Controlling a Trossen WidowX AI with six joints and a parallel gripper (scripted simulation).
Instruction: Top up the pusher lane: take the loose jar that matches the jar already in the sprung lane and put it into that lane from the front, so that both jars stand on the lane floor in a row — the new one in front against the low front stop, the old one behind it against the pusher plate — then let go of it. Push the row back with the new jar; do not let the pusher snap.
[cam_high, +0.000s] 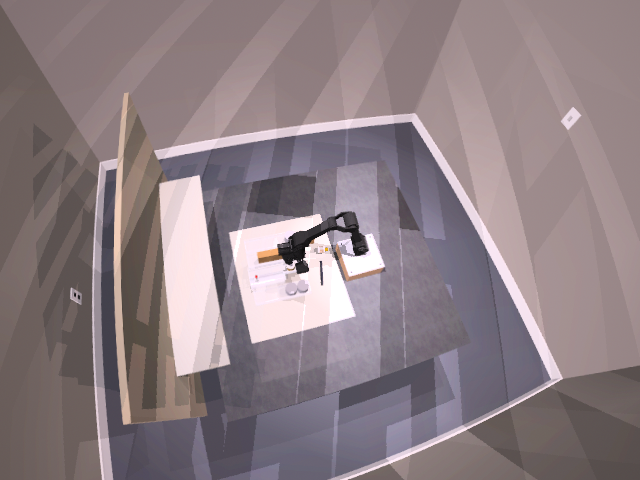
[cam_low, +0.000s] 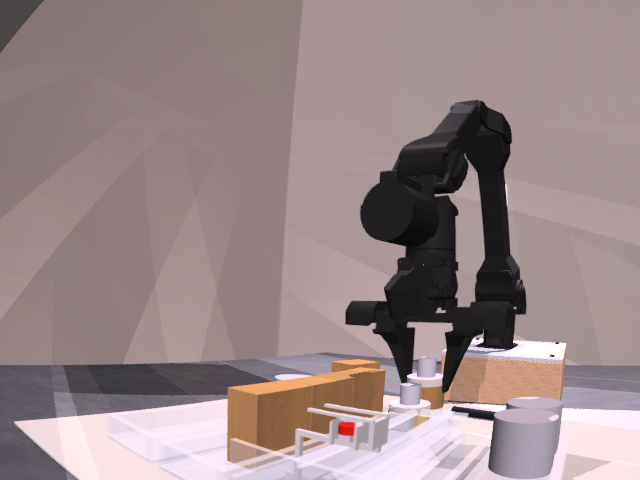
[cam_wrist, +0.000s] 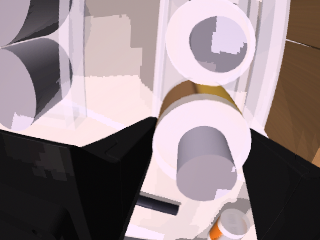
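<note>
Now: the black pen 120 mm behind my gripper tip, 60 mm to the left of it and 50 mm below it. Also, from my gripper tip: red button: 230 mm ahead, 50 mm to the left, 10 mm above.
</note>
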